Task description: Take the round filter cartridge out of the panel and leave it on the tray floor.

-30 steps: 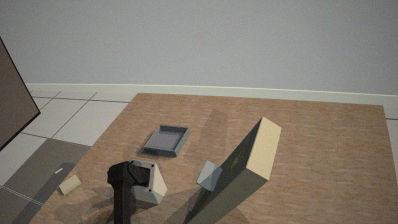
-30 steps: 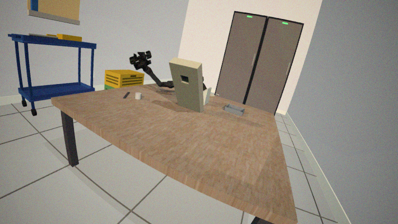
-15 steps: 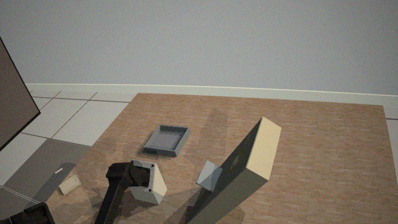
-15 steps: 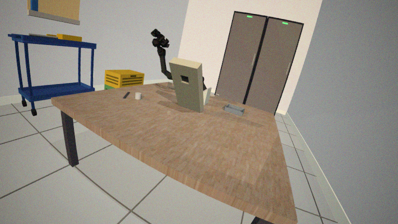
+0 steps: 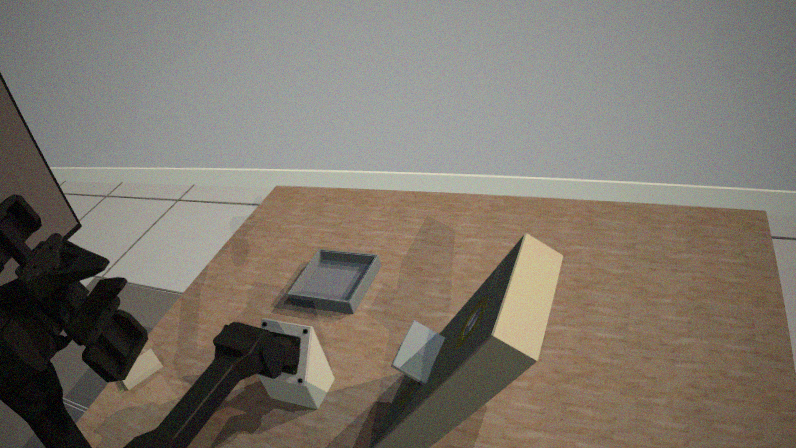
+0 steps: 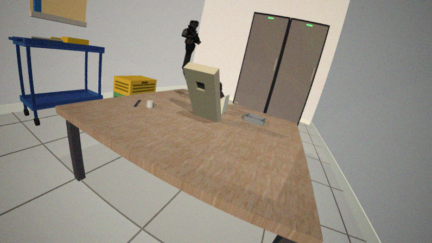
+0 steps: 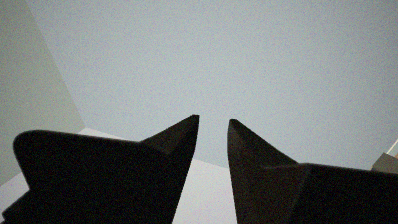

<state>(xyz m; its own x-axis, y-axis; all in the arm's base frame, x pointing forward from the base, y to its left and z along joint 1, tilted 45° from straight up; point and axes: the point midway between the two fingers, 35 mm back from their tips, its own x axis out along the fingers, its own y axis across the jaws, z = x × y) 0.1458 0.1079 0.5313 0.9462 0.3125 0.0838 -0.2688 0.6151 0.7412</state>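
Now: gripper tip 19 cm short of the round filter cartridge, 29 cm to the right of it and 32 cm above it. The rest, counted from my gripper tip: tray: 24 cm behind, 57 cm to the left, 56 cm below; then service panel: 14 cm ahead, 29 cm to the left, 40 cm below.
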